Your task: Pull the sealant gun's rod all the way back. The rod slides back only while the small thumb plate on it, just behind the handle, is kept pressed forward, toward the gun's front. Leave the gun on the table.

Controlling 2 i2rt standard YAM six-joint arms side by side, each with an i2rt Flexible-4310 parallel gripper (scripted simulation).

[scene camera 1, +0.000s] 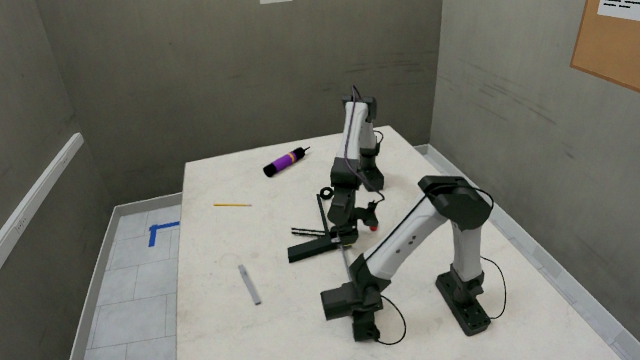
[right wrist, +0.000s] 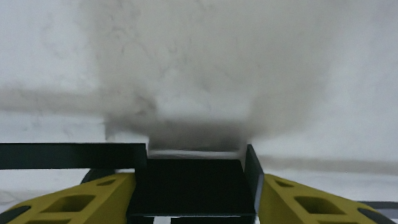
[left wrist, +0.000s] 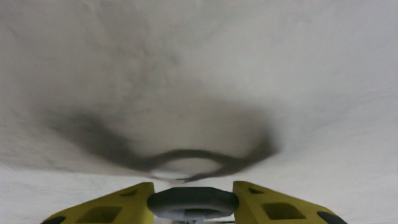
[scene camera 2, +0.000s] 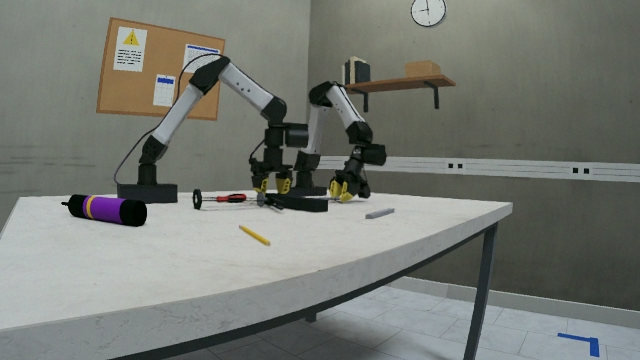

Path:
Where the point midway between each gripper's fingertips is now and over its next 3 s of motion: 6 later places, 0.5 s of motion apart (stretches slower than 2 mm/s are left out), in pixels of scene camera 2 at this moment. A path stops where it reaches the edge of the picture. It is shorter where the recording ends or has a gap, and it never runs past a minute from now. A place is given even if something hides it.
The left gripper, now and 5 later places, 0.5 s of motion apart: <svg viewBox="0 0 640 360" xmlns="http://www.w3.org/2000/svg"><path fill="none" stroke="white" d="M337 200L346 188L340 181L321 153L302 128L296 116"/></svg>
The right gripper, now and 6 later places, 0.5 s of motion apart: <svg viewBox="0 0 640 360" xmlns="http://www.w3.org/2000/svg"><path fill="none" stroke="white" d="M271 197L272 194L269 186L267 187L268 192L268 197L267 198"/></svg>

